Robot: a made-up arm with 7 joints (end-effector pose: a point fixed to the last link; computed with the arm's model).
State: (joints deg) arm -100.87 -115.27 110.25 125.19 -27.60 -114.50 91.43
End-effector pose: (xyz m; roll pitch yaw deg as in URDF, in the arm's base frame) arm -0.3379 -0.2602 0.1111 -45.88 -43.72 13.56
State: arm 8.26 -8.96 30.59 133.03 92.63 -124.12 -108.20
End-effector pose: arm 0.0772 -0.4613 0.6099 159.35 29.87 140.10
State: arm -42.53 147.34 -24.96 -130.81 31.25 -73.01 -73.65
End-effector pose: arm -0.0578 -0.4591 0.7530 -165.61 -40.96 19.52
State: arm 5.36 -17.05 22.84 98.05 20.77 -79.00 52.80
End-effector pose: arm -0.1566 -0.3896 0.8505 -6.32 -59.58 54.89
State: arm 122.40 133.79 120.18 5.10 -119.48 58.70 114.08
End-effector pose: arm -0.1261 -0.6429 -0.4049 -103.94 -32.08 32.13
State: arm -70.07 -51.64 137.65 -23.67 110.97 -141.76 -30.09
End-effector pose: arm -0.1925 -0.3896 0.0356 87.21 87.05 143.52
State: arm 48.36 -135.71 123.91 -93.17 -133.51 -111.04 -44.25
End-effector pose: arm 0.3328 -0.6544 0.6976 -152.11 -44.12 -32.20
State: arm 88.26 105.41 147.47 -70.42 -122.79 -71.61 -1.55
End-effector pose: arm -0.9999 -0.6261 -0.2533 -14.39 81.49 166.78
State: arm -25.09 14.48 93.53 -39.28 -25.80 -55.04 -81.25
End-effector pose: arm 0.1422 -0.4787 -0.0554 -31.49 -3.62 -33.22
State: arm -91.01 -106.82 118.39 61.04 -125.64 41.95 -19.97
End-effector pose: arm 0.2923 -0.7563 0.5006 88.79 51.40 -5.55
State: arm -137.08 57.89 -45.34 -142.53 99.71 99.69 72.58
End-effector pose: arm 0.0293 -0.0291 0.4980 151.12 -1.64 117.43
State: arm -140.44 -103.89 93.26 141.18 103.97 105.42 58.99
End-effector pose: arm -0.3602 -0.4209 0.2161 -145.36 28.01 -89.10
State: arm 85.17 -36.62 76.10 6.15 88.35 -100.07 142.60
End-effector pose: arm -0.1976 -0.5178 0.5635 33.59 33.16 -69.32
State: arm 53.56 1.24 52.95 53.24 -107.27 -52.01 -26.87
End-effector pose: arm -0.3101 -0.5590 0.9002 75.83 -56.15 39.85
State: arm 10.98 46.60 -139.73 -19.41 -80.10 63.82 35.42
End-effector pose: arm -0.9959 0.0712 0.3353 -71.19 43.87 25.67
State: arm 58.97 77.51 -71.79 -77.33 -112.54 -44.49 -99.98
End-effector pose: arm -0.4498 0.4884 -0.3352 -18.44 7.07 55.77
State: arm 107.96 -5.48 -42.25 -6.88 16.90 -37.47 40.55
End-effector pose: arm -0.0613 0.5478 -0.1204 -120.57 -27.94 67.32
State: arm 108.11 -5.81 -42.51 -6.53 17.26 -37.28 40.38
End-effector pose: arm -0.0622 0.5478 -0.1242 -121.30 -27.73 68.25
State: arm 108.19 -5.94 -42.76 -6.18 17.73 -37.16 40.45
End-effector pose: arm -0.0635 0.5474 -0.1284 -121.75 -27.49 68.89
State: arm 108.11 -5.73 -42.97 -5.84 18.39 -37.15 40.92
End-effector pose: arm -0.0656 0.5468 -0.1327 -121.72 -27.22 69.05
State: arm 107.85 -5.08 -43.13 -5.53 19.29 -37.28 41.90
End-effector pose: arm -0.0687 0.5458 -0.1373 -121.09 -26.96 68.60
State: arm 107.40 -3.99 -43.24 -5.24 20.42 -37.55 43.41
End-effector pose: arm -0.0729 0.5444 -0.1419 -119.85 -26.68 67.54
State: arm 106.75 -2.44 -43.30 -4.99 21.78 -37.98 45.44
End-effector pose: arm -0.0782 0.5427 -0.1464 -118.01 -26.34 65.84
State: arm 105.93 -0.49 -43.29 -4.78 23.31 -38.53 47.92
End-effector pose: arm -0.0847 0.5409 -0.1505 -115.65 -25.91 63.59
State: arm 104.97 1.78 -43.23 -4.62 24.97 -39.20 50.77
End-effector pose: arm -0.0919 0.5388 -0.1540 -112.94 -25.34 60.88
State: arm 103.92 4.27 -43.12 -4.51 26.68 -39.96 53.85
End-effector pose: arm -0.0994 0.5367 -0.1569 -110.03 -24.60 57.86
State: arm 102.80 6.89 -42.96 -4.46 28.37 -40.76 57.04
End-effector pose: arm -0.1070 0.5346 -0.1588 -107.03 -23.66 54.65
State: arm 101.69 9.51 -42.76 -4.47 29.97 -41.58 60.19
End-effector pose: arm -0.1141 0.5325 -0.1600 -104.17 -22.55 51.44
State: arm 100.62 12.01 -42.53 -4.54 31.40 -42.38 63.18
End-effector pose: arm -0.1202 0.5305 -0.1605 -101.54 -21.34 48.32
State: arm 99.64 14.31 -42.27 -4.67 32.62 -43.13 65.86
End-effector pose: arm -0.1251 0.5286 -0.1603 -99.26 -20.08 45.47
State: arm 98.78 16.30 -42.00 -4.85 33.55 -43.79 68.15
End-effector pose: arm -0.1288 0.5270 -0.1597 -97.36 -18.87 42.93
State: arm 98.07 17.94 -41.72 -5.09 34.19 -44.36 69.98
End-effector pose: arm -0.1307 0.5254 -0.1587 -95.88 -17.77 40.76
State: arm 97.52 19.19 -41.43 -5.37 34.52 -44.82 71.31
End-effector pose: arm -0.1312 0.5241 -0.1574 -94.77 -16.86 38.98
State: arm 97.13 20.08 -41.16 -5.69 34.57 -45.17 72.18
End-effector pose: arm -0.1302 0.5230 -0.1560 -94.00 -16.14 37.57
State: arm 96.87 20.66 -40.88 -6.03 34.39 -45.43 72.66
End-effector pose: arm -0.1282 0.5221 -0.1542 -93.47 -15.61 36.46
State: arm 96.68 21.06 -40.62 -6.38 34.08 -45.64 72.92
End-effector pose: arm -0.1257 0.5212 -0.1524 -93.09 -15.18 35.53
